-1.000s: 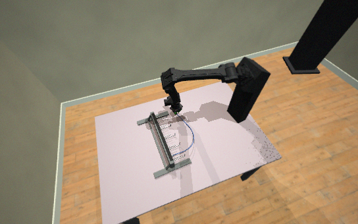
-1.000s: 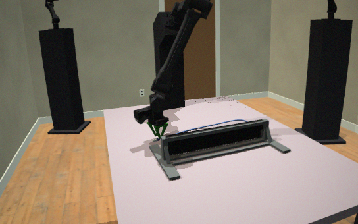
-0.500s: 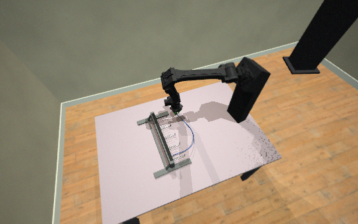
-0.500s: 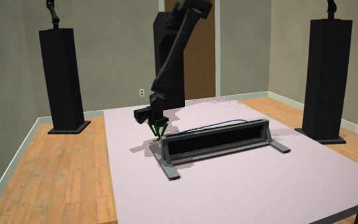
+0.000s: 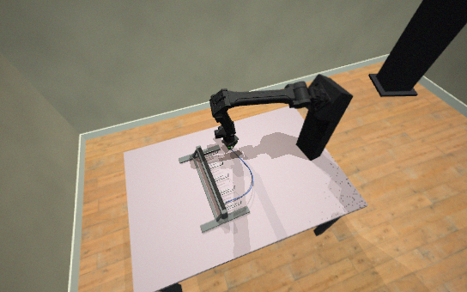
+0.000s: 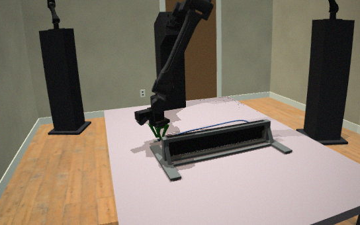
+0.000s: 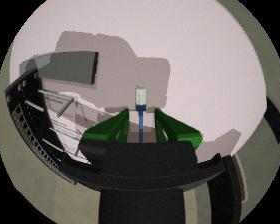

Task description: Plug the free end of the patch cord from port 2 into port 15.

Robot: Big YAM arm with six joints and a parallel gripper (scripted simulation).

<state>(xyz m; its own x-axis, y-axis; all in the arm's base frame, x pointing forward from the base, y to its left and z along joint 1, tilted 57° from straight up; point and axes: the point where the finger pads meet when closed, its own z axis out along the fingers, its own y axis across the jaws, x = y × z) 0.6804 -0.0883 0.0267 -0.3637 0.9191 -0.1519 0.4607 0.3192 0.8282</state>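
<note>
My hand is 20 mm to the left of the plug, 10 mm short of it and 10 mm above it.
</note>
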